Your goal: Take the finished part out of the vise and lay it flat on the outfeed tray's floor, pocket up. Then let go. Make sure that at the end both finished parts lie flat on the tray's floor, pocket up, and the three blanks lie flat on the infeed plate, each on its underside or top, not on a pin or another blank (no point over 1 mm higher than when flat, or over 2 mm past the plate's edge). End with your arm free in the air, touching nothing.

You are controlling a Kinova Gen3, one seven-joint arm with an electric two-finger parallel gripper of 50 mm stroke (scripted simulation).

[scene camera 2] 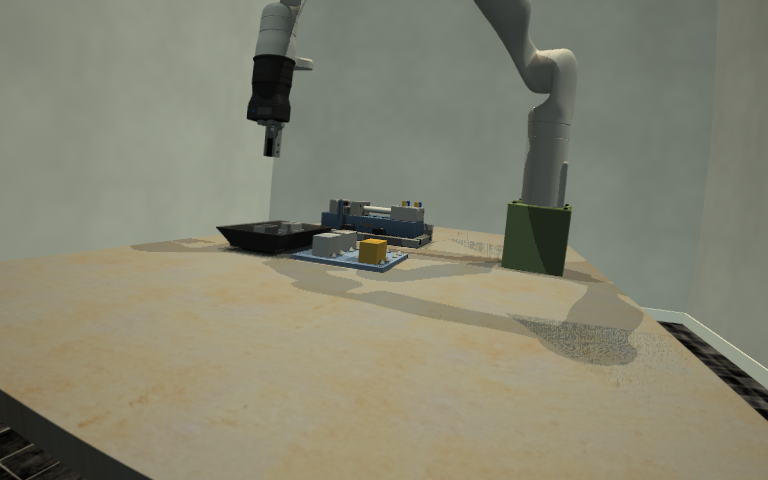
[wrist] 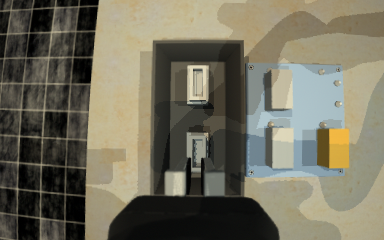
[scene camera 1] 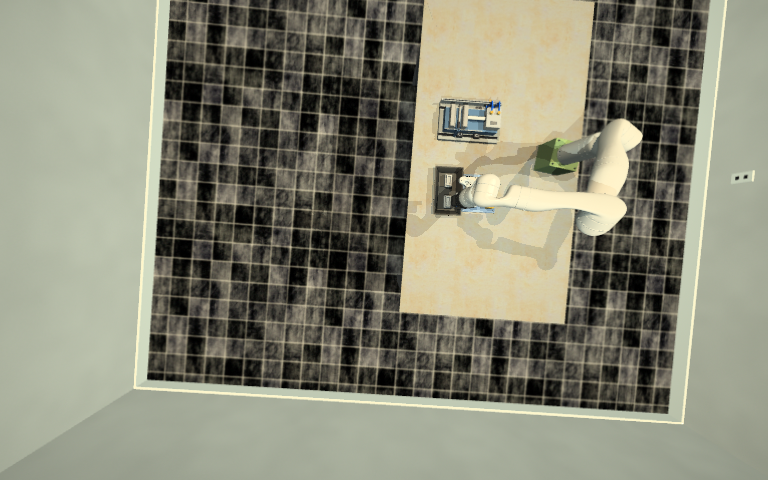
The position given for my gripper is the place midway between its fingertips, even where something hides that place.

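Observation:
I find my gripper (scene camera 2: 271,156) in scene camera 2, and the wrist view gives me that same gripper (wrist: 196,170). An orange block (wrist: 332,144) is there to be seen as well.

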